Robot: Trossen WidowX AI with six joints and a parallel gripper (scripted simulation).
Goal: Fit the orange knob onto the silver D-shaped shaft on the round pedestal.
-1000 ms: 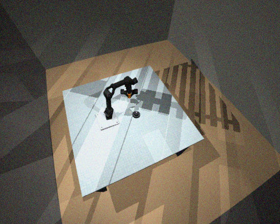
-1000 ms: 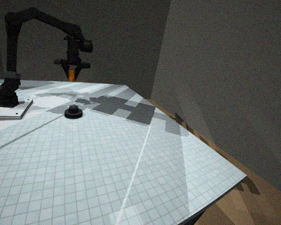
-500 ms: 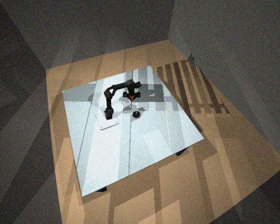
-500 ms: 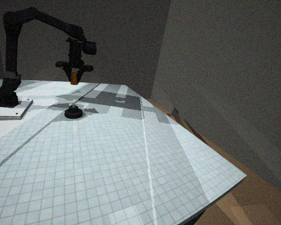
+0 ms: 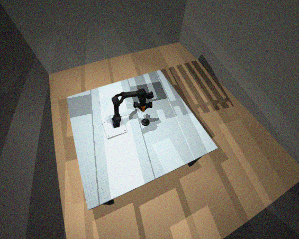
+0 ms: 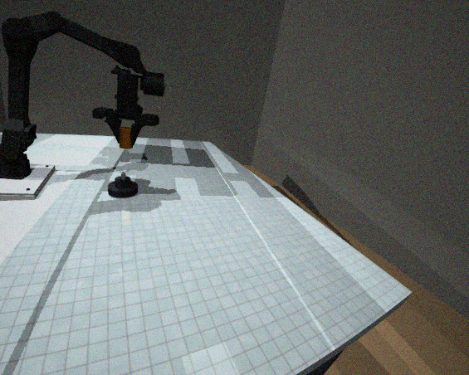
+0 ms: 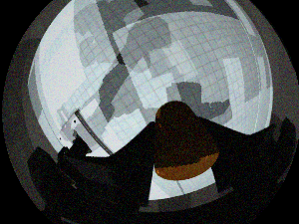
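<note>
Now: the dark round pedestal 90 mm to the right of my gripper tip and 90 mm below it. Round my gripper tip: orange knob (30 mm above).
</note>
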